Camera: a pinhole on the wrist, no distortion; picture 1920 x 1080 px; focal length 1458.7 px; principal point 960.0 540.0 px. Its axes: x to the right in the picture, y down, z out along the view. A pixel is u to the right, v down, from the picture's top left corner.
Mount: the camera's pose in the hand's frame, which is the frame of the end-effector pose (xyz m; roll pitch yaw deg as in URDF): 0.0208 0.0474 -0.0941 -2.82 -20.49 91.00
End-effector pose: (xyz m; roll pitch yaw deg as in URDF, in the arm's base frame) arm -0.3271 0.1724 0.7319 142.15 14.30 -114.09
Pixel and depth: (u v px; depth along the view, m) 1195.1 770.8 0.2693
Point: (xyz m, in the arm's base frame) -0.3909 0.2747 0.6056
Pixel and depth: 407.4 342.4 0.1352
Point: -0.3104 0.1400 0.6833
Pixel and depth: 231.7 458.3 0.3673
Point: -0.2298 0.1805 0.4318
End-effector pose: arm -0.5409 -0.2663 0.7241 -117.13 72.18 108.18
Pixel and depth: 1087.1 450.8 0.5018
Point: -0.8831 -0.4705 0.6655
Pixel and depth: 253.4 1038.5 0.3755
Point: -0.8402 -0.2621 0.8821
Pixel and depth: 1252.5 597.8 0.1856
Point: -0.5948 -0.3400 0.7019
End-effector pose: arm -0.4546 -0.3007 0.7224 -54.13 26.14 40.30
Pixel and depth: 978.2 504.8 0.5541
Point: -0.4961 0.0104 1.0448
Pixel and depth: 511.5 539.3 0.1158
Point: -0.4266 -0.2955 0.7354
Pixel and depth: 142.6 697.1 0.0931
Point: -0.4188 -0.3238 0.7303
